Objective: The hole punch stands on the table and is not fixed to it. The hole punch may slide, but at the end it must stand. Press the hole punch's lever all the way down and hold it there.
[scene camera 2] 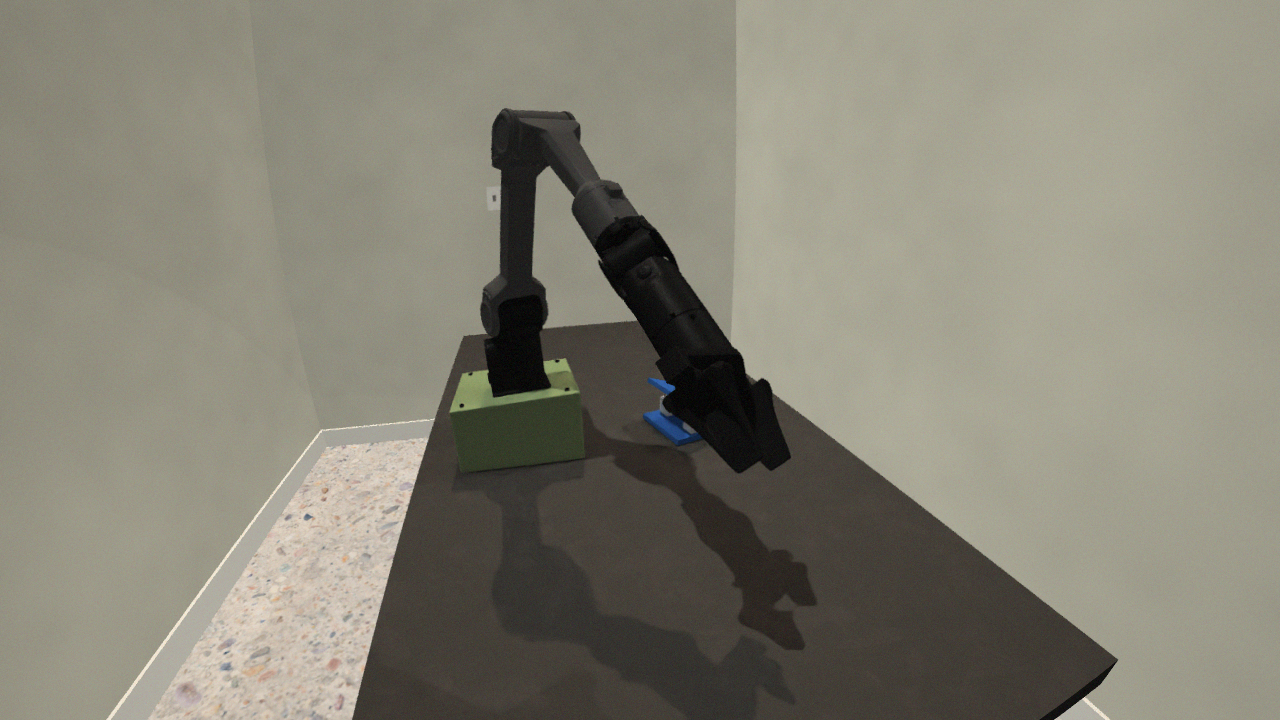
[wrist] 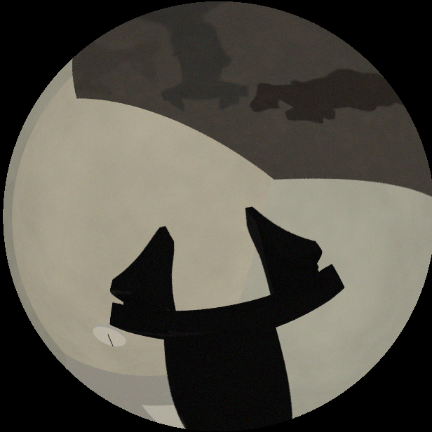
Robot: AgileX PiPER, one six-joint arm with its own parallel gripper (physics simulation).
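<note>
The blue hole punch (scene camera 2: 673,431) stands on the dark table (scene camera 2: 859,555) (wrist: 350,150), beyond my gripper in the scene view. The end of its blue lever (scene camera 2: 659,384) shows raised above the base, with a gap and light grey parts between them. The rest of the punch is hidden behind my gripper. My gripper (scene camera 2: 759,463) (wrist: 206,225) is open and empty, its fingers apart, and it hangs above the table. The hole punch does not show in the wrist view.
The green block (scene camera 2: 520,437) carries the arm's base and stands on the table, left of the hole punch. The table's long right edge runs beyond my gripper. Walls rise around the table. Shadows of the arm lie on the table top.
</note>
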